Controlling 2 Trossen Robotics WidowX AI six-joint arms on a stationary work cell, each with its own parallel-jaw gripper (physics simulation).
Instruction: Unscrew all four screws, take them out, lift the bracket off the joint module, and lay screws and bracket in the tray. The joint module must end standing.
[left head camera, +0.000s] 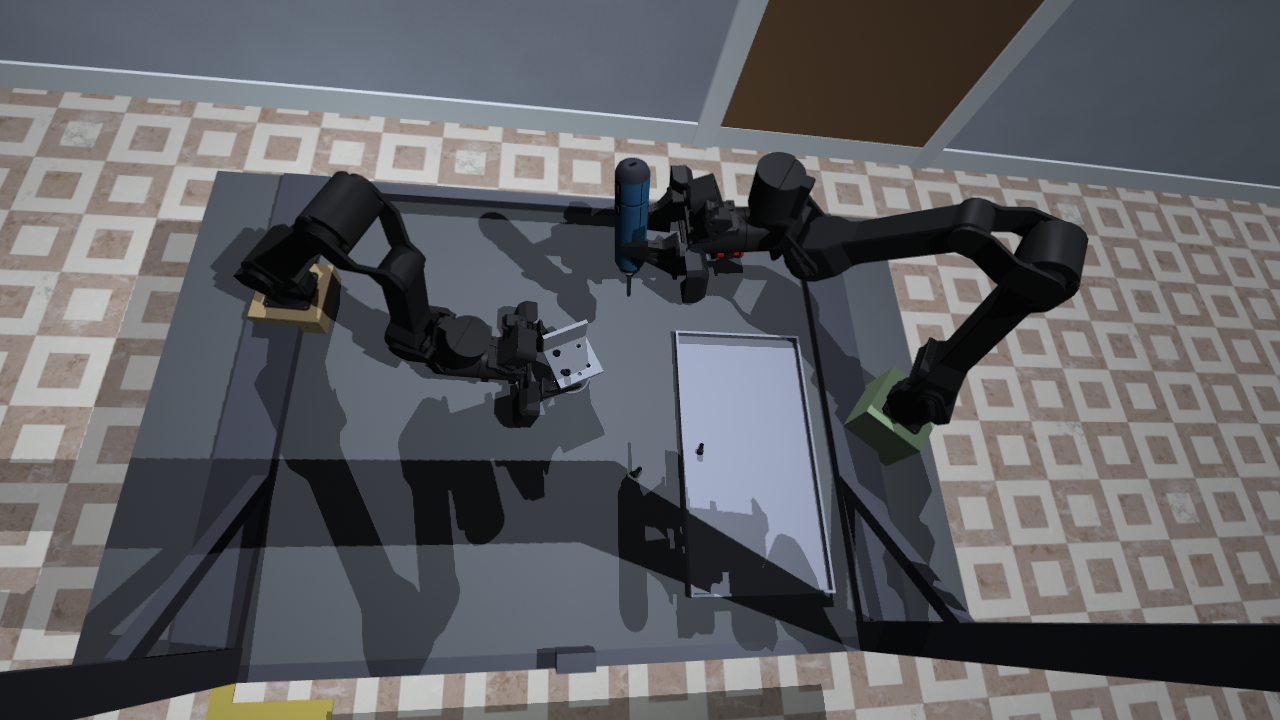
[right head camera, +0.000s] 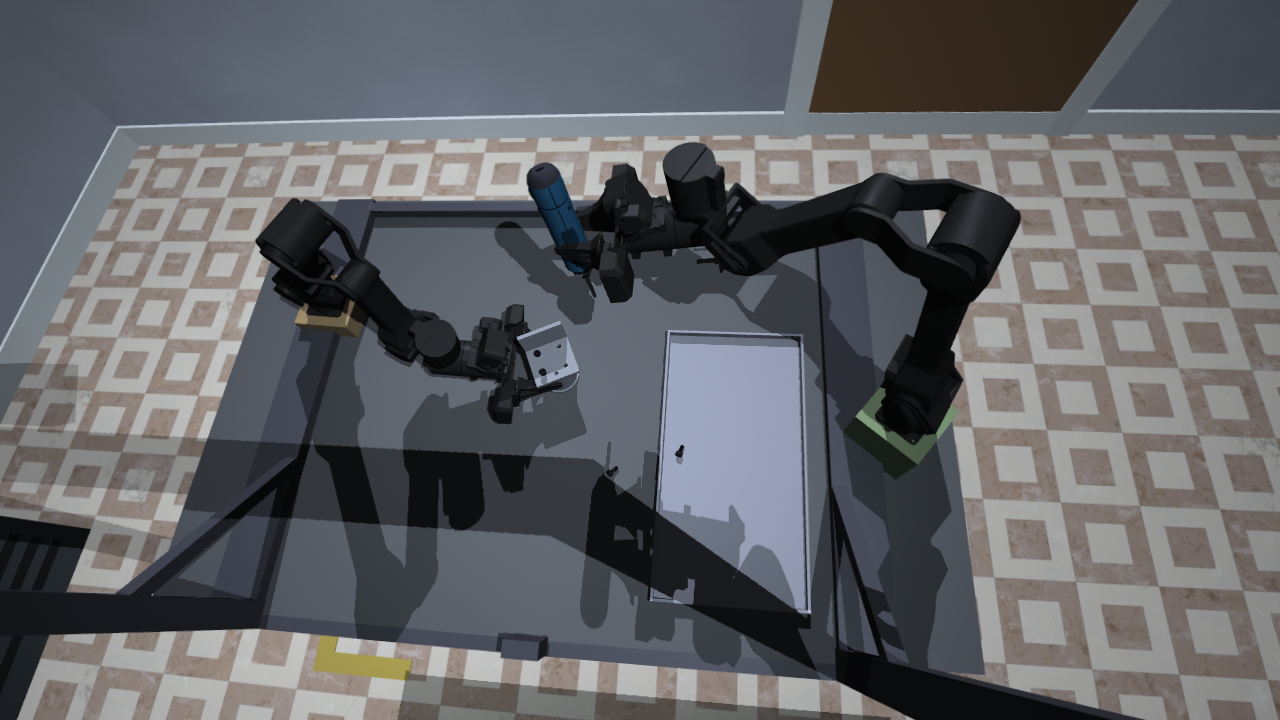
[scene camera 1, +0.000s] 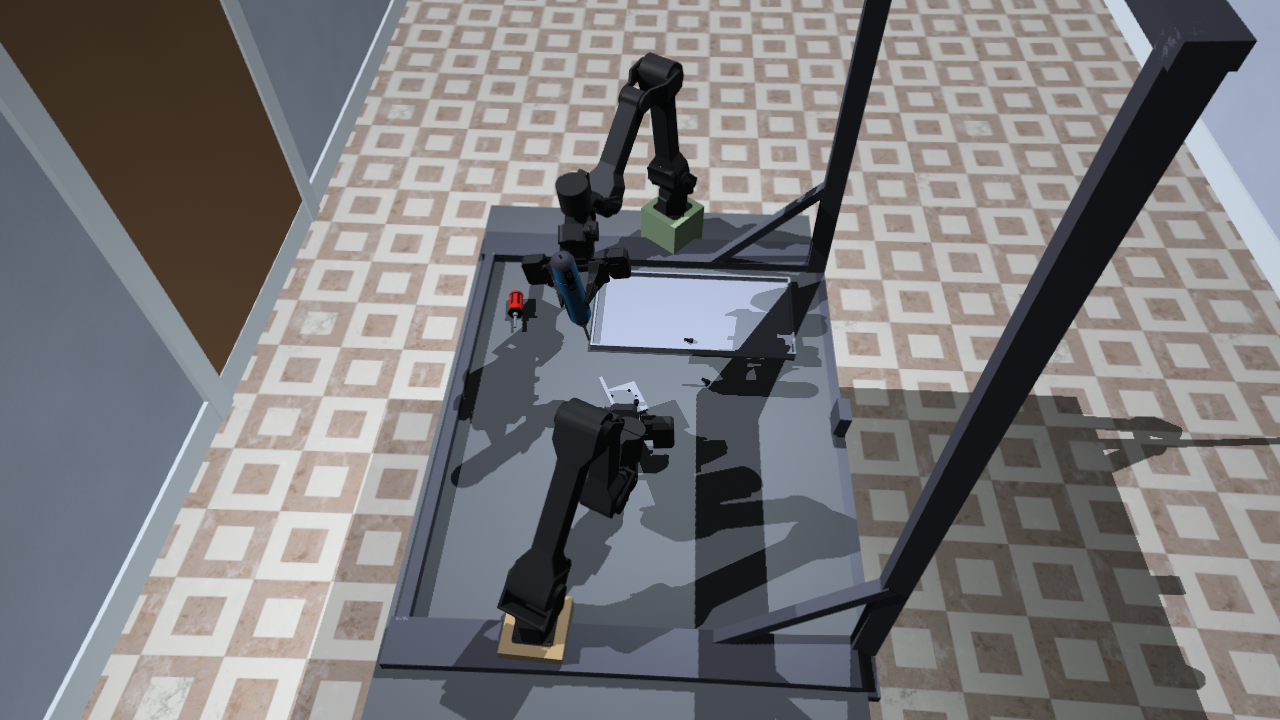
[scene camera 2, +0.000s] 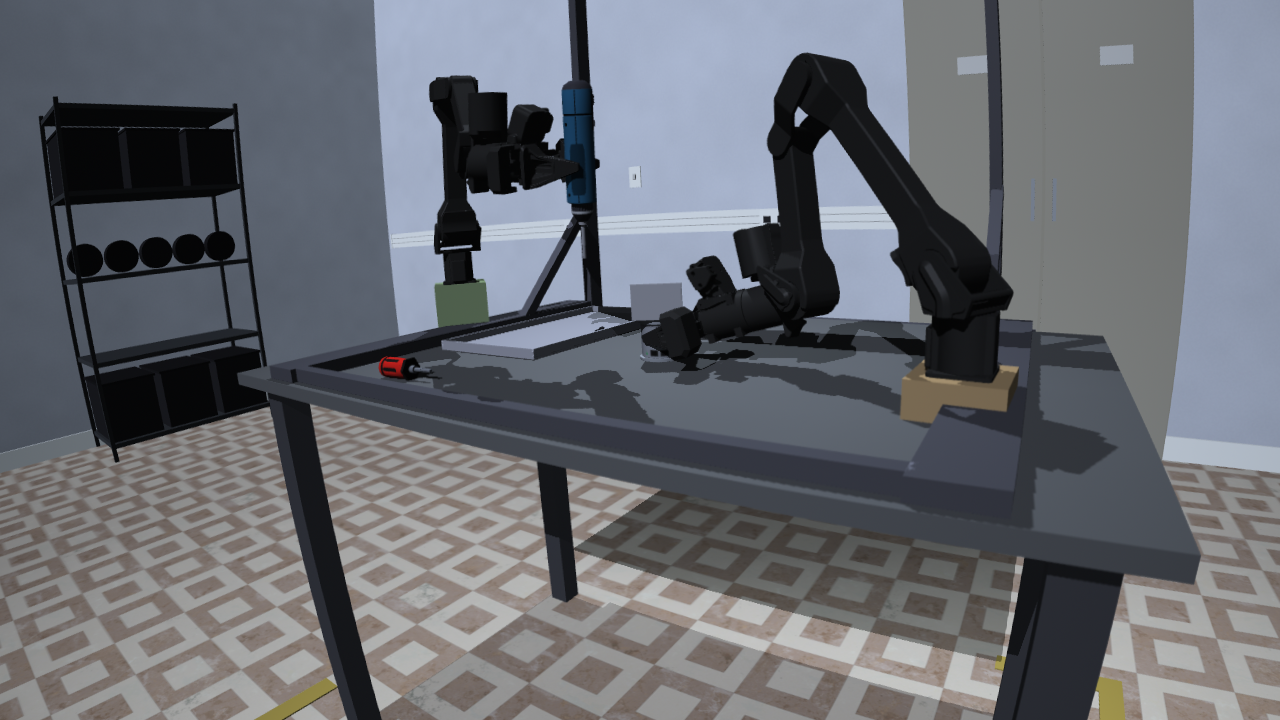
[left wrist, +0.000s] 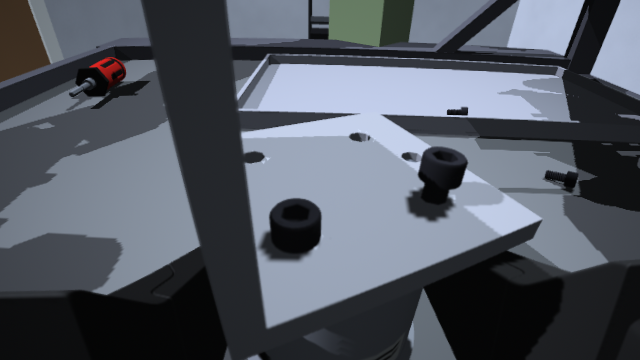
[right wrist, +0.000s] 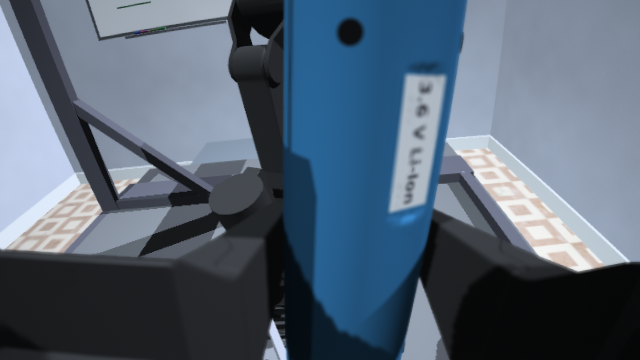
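The silver L-shaped bracket (left head camera: 579, 351) (right head camera: 556, 351) (left wrist: 360, 200) sits on the upright joint module (left wrist: 370, 322). Two black screws, one near the upright flange (left wrist: 295, 225) and a raised one (left wrist: 443, 167), stand in it; other holes are empty. My left gripper (left wrist: 328, 235) is shut on the joint module, under the bracket; its left fingertip is hidden by the flange. One screw (left head camera: 699, 448) (left wrist: 457, 111) lies in the tray (left head camera: 742, 394) (left wrist: 400, 90). Another screw (left head camera: 636, 471) (left wrist: 561, 178) lies on the table beside it. My right gripper (right wrist: 348, 215) is shut on the blue electric screwdriver (left head camera: 631, 201) (right wrist: 345, 125), bit downward, above the table.
A red-handled screwdriver (scene camera 1: 515, 301) (scene camera 2: 392, 367) (left wrist: 116, 70) lies near the table edge, behind the tray in scene camera 1's left part. A raised rim (scene camera 2: 581, 431) borders the table. Dark frame posts (scene camera 1: 1029, 331) rise at its side.
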